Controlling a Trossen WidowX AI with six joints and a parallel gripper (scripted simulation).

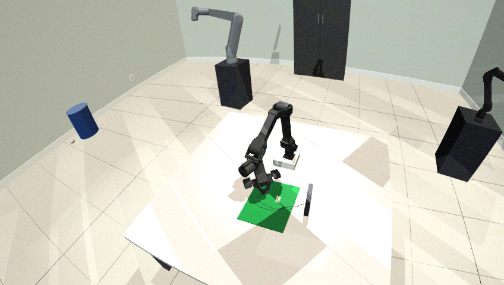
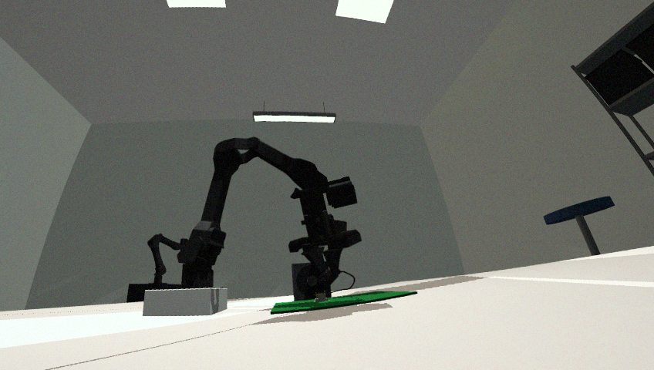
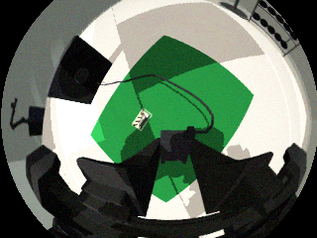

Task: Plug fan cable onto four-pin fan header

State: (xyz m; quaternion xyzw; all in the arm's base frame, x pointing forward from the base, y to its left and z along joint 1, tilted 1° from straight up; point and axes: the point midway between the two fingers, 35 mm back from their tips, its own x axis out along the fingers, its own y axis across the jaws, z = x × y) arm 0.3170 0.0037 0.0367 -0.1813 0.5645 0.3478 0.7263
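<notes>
My gripper tip is 1 cm short of the green board, 3 cm to the right of it and 7 cm above it. Round my gripper tip: black plug (1 cm behind, 1 cm to the right); then fan (5 cm behind, 21 cm to the left); then white four-pin header (3 cm behind, 6 cm to the left, 6 cm below).
</notes>
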